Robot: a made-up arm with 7 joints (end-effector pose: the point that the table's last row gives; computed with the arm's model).
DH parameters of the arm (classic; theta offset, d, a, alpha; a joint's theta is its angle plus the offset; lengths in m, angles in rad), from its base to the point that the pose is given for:
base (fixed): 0 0 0 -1.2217
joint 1: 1.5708 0 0 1.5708
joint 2: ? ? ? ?
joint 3: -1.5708 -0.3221 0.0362 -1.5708
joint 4: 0 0 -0.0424 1.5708
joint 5: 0 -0.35 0 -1.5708
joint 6: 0 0 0 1.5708
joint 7: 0 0 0 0
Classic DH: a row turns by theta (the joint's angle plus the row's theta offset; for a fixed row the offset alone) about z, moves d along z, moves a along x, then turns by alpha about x.
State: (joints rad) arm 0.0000 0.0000 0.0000 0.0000 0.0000 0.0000 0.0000
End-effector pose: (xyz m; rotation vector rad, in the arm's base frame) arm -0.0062 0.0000 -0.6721 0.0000 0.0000 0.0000
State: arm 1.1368 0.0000 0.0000 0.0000 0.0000 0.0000 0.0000
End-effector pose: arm -0.5756 -0.1271 -0.3229 0.0000 1.0682 0.3888
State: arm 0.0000 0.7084 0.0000 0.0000 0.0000 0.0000 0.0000
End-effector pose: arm -0.0062 0.4373 -0.5104 0.7084 0.0000 0.0000
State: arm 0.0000 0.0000 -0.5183 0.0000 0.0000 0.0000 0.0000
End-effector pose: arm -0.0054 0.0031 -0.6721 0.0000 0.0000 -0.5183
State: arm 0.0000 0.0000 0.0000 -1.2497 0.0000 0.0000 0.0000
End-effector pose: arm 0.3549 0.0000 -0.4728 0.0000 -1.2497 0.0000
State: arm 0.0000 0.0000 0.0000 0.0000 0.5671 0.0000 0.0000
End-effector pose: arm -0.0062 0.0000 -0.6721 0.0000 0.0000 0.5671
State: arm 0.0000 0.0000 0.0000 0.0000 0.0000 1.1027 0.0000
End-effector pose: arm -0.0062 0.0000 -0.6721 0.0000 1.1027 0.0000
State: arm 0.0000 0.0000 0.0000 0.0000 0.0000 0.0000 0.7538
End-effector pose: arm -0.0062 0.0000 -0.6721 0.0000 0.0000 0.7538
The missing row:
joint 2: 1.2217 0 0 -1.5708
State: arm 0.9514 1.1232 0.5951 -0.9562 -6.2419 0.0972 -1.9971
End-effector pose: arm -0.0871 0.6039 -0.1685 0.9500 1.1861 -1.9116
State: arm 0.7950 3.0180 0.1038 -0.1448 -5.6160 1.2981 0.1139
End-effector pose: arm 0.4614 0.1512 0.4704 2.4759 -0.2182 0.6899
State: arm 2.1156 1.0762 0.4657 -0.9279 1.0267 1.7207 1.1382
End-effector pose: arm -0.4220 0.4616 0.1167 -1.9291 -1.5376 -1.9008
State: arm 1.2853 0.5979 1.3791 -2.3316 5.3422 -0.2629 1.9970
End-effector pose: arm -0.0126 0.3339 0.0502 0.7169 -1.4693 -0.1727
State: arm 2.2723 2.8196 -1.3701 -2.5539 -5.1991 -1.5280 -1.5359
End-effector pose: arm -0.1253 0.2107 0.1156 -0.5819 0.1979 -1.1351
